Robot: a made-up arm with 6 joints.
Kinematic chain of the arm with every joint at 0, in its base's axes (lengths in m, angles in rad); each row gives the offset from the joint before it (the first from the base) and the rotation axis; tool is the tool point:
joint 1: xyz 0 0 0.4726 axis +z
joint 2: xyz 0 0 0 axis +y
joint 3: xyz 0 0 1.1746 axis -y
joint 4: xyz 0 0 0 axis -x
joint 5: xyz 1.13 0 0 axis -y
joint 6: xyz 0 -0.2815 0 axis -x
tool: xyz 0 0 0
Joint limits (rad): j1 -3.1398..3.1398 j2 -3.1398..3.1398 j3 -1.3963..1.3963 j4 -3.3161..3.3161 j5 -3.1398..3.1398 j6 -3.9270..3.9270
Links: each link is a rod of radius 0.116 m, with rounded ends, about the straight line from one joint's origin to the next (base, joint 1, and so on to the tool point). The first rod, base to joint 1, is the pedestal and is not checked.
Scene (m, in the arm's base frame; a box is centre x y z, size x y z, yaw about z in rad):
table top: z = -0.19
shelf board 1: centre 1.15 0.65 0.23 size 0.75 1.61 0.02 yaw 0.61
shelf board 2: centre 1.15 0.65 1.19 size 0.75 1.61 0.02 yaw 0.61
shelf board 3: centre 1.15 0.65 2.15 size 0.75 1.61 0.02 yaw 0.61
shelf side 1: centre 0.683 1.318 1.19 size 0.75 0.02 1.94 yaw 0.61
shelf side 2: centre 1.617 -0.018 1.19 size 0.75 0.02 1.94 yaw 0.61
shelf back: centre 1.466 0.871 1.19 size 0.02 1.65 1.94 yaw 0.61
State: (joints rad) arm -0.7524 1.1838 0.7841 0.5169 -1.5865 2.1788
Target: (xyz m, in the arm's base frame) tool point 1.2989 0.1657 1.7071
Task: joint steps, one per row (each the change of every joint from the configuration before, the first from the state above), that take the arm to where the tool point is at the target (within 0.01 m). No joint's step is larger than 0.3 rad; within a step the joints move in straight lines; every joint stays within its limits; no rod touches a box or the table.
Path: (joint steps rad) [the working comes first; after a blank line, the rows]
Joints at the target: 0.3208 0.1282 0.0794 0.4595 -1.5865 2.1788
Straight joint move there: touches shelf board 2, shelf side 2.

1: -0.2719 -0.1062 -0.1805 -0.0359 0.0792 0.1658
2: -0.2719 -0.1061 -0.1804 -0.0359 0.0791 0.1659
3: -0.2720 -0.1062 -0.1805 -0.0359 0.0792 0.1658
4: 0.2893 -0.1820 -0.0800 -0.0063 -0.0396 -0.0829
5: 0.2893 -0.1820 -0.0801 -0.0062 -0.0396 -0.0829
6: 0.2893 -0.1820 -0.0800 -0.0063 -0.0395 -0.0829
7: 0.2893 -0.1820 -0.0800 -0.0063 -0.0396 -0.0830
8: 0.2892 -0.1820 -0.0801 -0.0062 -0.0396 -0.0829
9: 0.2893 -0.1820 -0.0800 -0.0063 -0.0396 -0.0829
10: 0.0767 0.1774 0.1584 0.0439 0.0000 0.0000
11: 0.0766 0.1775 0.1585 0.0440 0.0000 0.0000

